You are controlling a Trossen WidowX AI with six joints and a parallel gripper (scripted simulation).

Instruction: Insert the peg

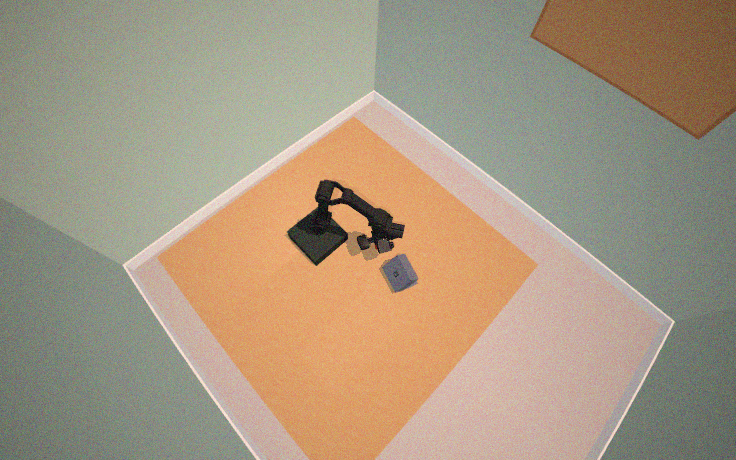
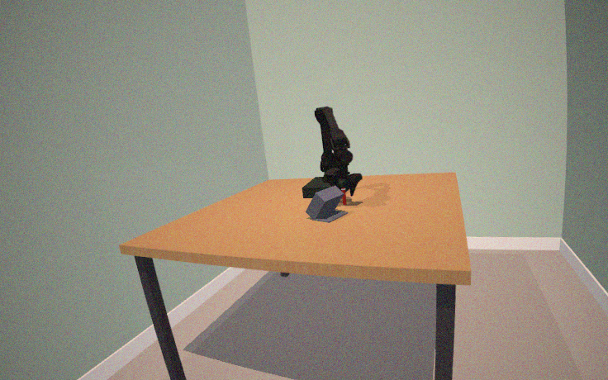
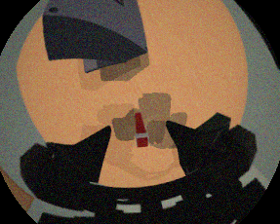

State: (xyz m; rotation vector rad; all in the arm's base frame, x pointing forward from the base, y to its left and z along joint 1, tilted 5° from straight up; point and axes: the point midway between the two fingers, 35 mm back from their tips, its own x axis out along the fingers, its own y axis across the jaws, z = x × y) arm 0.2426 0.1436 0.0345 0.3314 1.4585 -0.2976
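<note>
Right now my gripper tip is 17 cm short of the grey-blue panel block, 3 cm to the left of it and 1 cm below it. The rest, counted from my gripper tip: red peg (1 cm above).
</note>
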